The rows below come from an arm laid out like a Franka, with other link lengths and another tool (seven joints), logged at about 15 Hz.
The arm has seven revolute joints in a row. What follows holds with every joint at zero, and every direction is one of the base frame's.
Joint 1 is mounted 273.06 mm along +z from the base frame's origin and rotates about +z.
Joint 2 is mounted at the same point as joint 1 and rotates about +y.
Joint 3 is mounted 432.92 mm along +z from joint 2 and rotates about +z.
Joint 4 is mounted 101.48 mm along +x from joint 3 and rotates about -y.
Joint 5 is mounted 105.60 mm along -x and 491.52 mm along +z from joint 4 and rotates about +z.
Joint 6 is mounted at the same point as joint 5 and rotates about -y.
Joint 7 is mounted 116.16 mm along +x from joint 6 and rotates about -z.
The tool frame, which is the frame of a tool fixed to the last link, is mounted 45.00 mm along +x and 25.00 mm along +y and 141.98 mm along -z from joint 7; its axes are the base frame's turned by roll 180.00, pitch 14.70 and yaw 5.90 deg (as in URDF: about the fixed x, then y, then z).
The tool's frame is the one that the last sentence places.
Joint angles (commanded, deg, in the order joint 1, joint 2, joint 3, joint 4, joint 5, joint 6, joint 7), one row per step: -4.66 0.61 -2.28 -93.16 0.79 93.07 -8.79; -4.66 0.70 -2.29 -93.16 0.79 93.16 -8.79; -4.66 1.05 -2.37 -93.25 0.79 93.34 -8.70; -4.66 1.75 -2.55 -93.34 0.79 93.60 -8.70; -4.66 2.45 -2.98 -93.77 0.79 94.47 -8.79; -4.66 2.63 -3.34 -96.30 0.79 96.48 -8.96; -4.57 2.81 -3.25 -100.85 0.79 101.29 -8.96; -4.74 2.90 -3.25 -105.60 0.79 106.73 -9.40; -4.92 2.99 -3.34 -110.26 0.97 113.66 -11.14; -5.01 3.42 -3.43 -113.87 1.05 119.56 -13.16; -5.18 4.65 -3.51 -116.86 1.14 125.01 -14.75; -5.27 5.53 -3.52 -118.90 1.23 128.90 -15.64; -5.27 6.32 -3.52 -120.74 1.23 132.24 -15.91; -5.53 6.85 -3.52 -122.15 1.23 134.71 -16.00
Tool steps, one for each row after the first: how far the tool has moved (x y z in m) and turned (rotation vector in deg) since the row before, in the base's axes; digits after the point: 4 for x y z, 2 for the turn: 0.0008 -0.0002 -0.0009 0.00 0.00 -0.01; 0.0025 -0.0013 -0.0052 0.01 0.26 -0.17; 0.0046 -0.0028 -0.0097 0.03 0.53 -0.18; 0.0051 -0.0062 -0.0120 -0.01 0.26 -0.35; 0.0009 -0.0049 -0.0259 0.07 0.69 -0.22; 0.0024 0.0018 -0.0417 -0.03 -0.08 0.12; -0.0011 -0.0022 -0.0410 -0.09 -0.60 0.20; -0.0013 -0.0025 -0.0354 -0.17 -2.20 1.31; -0.0016 -0.0011 -0.0303 -0.32 -1.86 1.72; -0.0001 -0.0025 -0.0348 -0.32 -1.22 1.21; -0.0010 -0.0008 -0.0234 -0.23 -0.96 0.68; -0.0020 0.0002 -0.0212 -0.22 -0.69 0.22; -0.0028 -0.0032 -0.0152 -0.15 -0.51 -0.20
